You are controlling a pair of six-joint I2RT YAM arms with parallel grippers.
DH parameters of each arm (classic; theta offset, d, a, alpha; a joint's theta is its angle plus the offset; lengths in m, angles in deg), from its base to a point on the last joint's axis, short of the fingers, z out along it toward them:
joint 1: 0 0.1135 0.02 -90
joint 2: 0 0 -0.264 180
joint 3: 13.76 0 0.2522 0
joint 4: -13.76 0 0.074 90
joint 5: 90 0 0 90
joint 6: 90 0.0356 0 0
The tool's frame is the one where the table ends.
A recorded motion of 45 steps. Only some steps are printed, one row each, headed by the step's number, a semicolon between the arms.
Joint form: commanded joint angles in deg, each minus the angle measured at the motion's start. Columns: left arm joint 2, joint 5, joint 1, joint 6, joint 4, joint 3; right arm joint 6, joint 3, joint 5, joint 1, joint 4, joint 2.
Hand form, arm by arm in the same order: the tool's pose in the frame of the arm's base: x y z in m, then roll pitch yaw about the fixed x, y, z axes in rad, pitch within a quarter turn. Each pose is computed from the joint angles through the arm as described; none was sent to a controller.
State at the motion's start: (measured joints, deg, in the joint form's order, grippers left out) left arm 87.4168 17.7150 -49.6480 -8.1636 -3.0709 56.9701; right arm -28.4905 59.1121 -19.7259 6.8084 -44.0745 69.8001
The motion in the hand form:
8: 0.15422 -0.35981 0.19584 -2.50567 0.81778 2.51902; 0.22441 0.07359 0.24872 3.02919 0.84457 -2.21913
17: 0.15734 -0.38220 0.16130 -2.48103 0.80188 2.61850; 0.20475 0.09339 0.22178 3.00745 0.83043 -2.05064
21: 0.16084 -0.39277 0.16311 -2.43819 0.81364 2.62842; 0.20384 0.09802 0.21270 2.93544 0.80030 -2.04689
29: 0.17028 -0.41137 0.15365 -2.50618 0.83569 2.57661; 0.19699 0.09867 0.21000 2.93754 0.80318 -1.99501
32: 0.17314 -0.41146 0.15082 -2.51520 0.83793 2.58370; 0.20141 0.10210 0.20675 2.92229 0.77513 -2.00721
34: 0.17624 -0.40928 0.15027 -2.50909 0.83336 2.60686; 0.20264 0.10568 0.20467 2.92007 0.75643 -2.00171
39: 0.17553 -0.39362 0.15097 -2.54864 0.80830 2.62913; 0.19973 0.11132 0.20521 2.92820 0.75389 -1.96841
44: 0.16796 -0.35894 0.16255 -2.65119 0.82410 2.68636; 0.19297 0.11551 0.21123 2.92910 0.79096 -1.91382
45: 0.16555 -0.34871 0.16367 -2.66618 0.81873 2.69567; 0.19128 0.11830 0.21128 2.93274 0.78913 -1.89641
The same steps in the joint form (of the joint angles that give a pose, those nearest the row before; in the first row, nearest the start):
8: 14.99 -4.94 -16.00 -12.35 9.40 4.77; -2.17 -10.93 -14.29 6.51 11.34 -1.59
17: 22.99 -9.10 -17.24 -16.82 16.54 6.23; -6.95 -16.56 -17.15 12.26 12.74 -1.90
21: 24.86 -7.58 -17.24 -16.96 17.49 8.74; -8.82 -16.43 -19.09 13.21 10.63 0.48
29: 29.79 -8.99 -17.17 -14.41 16.10 14.11; -11.36 -17.35 -20.20 13.84 9.36 -0.29
32: 30.33 -9.61 -16.89 -14.38 16.41 14.24; -11.06 -16.47 -19.31 14.37 9.14 1.75
34: 30.24 -9.93 -16.44 -15.01 16.62 13.96; -10.94 -16.06 -18.53 15.20 9.01 2.81
39: 27.46 -12.11 -15.86 -16.00 15.15 10.69; -11.08 -15.94 -18.19 16.83 8.89 2.77
44: 19.61 -20.14 -15.49 -17.20 13.07 3.21; -12.19 -15.86 -20.23 18.26 8.13 1.24
45: 17.54 -21.03 -15.26 -17.56 12.60 0.99; -12.29 -15.82 -20.07 19.11 8.06 1.24

